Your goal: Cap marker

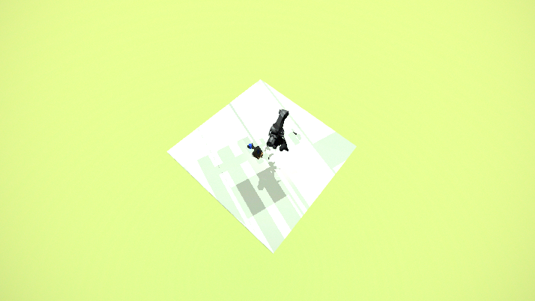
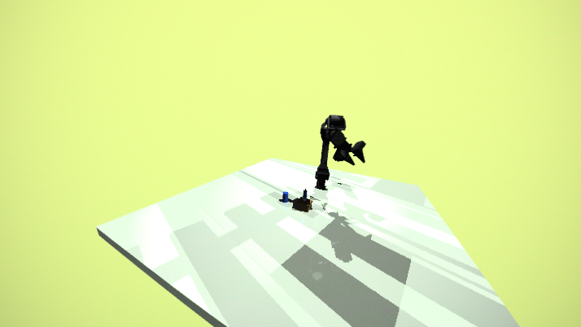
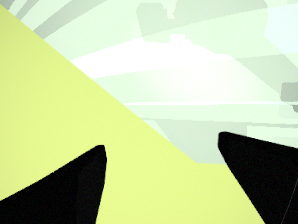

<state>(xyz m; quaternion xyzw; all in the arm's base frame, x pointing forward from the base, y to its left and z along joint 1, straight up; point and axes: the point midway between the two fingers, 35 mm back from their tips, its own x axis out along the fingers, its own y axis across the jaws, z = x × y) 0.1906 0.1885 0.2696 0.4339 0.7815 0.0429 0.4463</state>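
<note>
My gripper tip is now 330 mm to the left of the blue cap, 220 mm above it and 110 mm short of it. Round my gripper tip: blue marker 220 mm to the right, 170 mm below, 120 mm ahead; then brown holder block 230 mm below, 220 mm to the right, 120 mm ahead.
</note>
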